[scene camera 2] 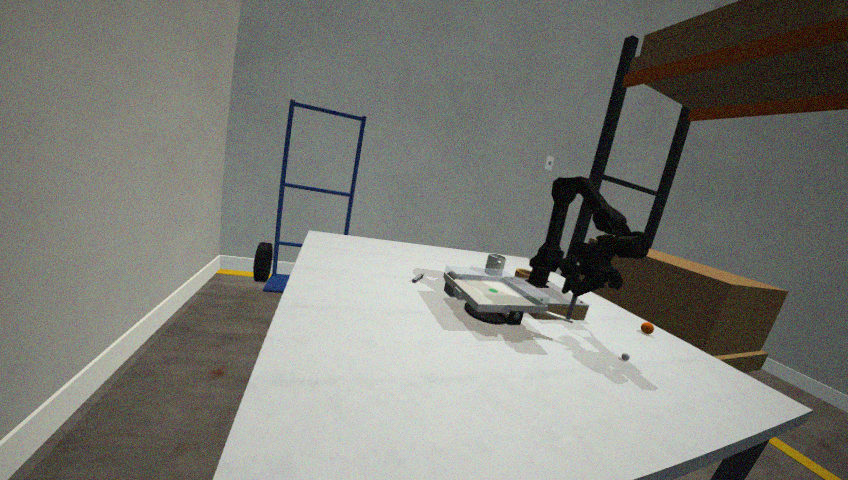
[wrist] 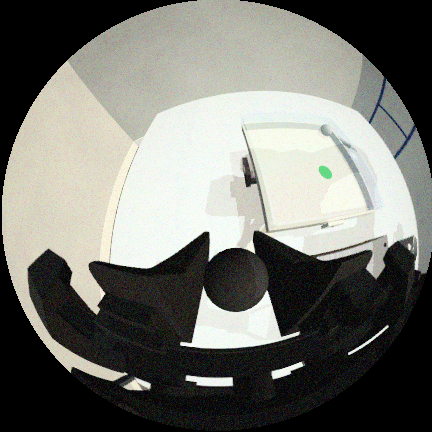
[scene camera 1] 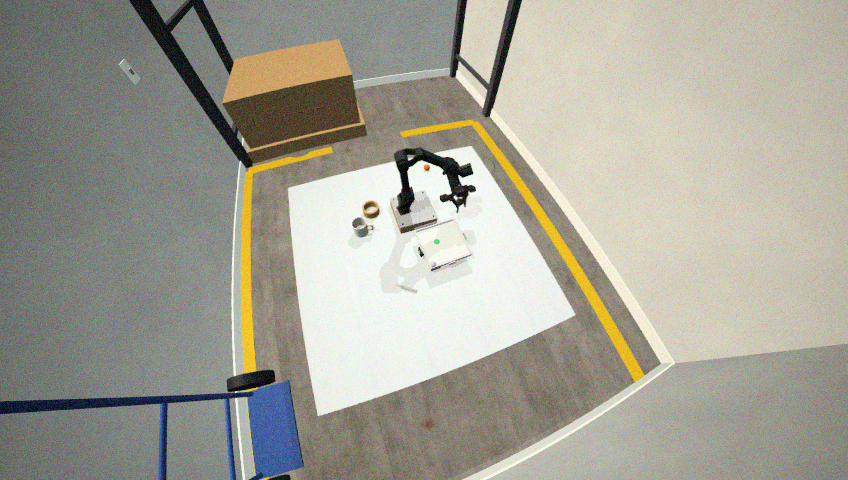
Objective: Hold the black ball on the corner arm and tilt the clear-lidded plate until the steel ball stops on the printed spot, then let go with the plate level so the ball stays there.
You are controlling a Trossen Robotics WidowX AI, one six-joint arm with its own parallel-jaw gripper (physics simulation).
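The plate (scene camera 1: 455, 246) (scene camera 2: 505, 308) (wrist: 290, 190) has a pale face, a raised rim and a clear lid, and stands on a dark support beside the arm's base. The printed spot (scene camera 1: 436, 241) (scene camera 2: 493, 290) (wrist: 325, 172) is green. The steel ball (scene camera 1: 433, 264) (wrist: 326, 130) is off the spot, at the far right corner in the wrist view. My gripper (scene camera 1: 458, 201) (wrist: 231, 235) is shut on the black ball (wrist: 236, 280), off the plate's side. A thin post (scene camera 2: 571, 306) shows below the gripper in scene camera 2. The exact tilt is hard to judge.
A grey mug (scene camera 1: 360, 227) (scene camera 2: 495, 264) and a tan ring (scene camera 1: 370, 215) stand beyond the arm's base. A pen-like stick (scene camera 1: 407, 288) (scene camera 2: 417, 277) lies near the plate. An orange ball (scene camera 1: 426, 167) (scene camera 2: 646, 328) and a small grey ball (scene camera 2: 625, 356) are on the table.
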